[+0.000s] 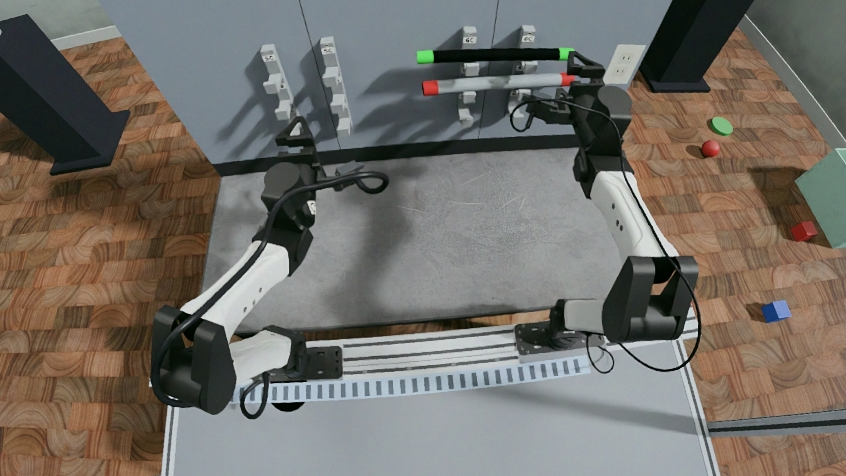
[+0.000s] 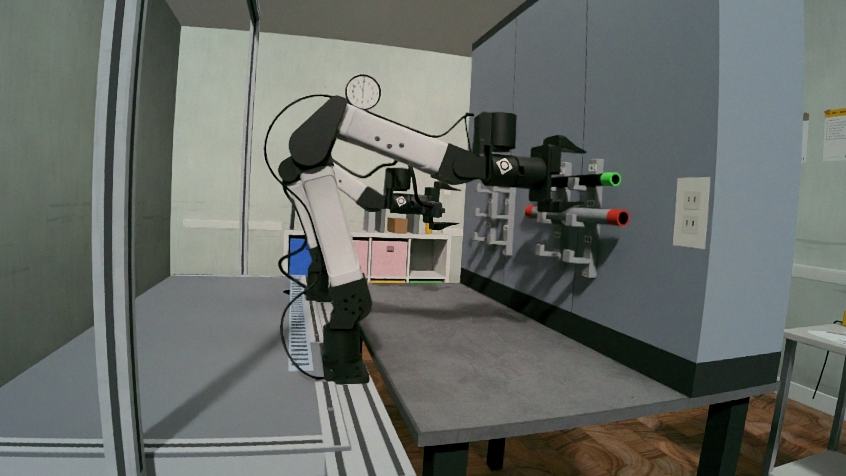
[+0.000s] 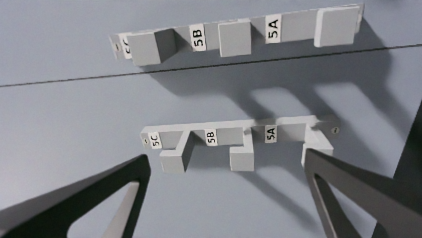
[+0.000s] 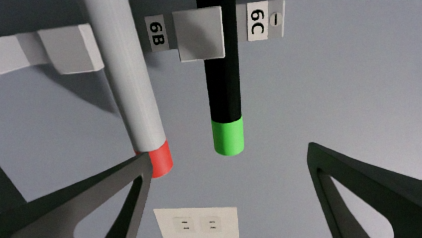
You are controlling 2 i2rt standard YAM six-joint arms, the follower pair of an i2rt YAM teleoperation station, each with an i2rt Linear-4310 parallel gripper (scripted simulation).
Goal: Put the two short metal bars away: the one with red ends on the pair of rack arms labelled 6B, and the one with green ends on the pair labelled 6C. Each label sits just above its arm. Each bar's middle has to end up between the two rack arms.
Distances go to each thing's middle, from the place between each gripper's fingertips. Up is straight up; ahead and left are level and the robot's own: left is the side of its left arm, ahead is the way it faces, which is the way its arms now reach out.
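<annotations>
Red-ended bar (image 1: 430, 88): 7 cm below my right hand (image 2: 583, 177), 6 cm ahead of it and 11 cm to the left of it. Counted from my right hand as well: the green-ended bar (image 1: 500, 54), 7 cm ahead and 13 cm to the left; the rack strip (image 2: 561, 231), 6 cm ahead, 19 cm to the left and 8 cm below; the outlet plate (image 2: 699, 184), 9 cm ahead, 19 cm to the right and 6 cm below.
Rack strip: my left hand is 11 cm short of it, 34 cm to the left of it and 1 cm above it. Distances from my left hand to the others: the red-ended bar 11 cm ahead and 41 cm to the right; the green-ended bar 11 cm ahead, 40 cm to the right and 7 cm above; the outlet plate 14 cm ahead, 72 cm to the right and 2 cm above.
</annotations>
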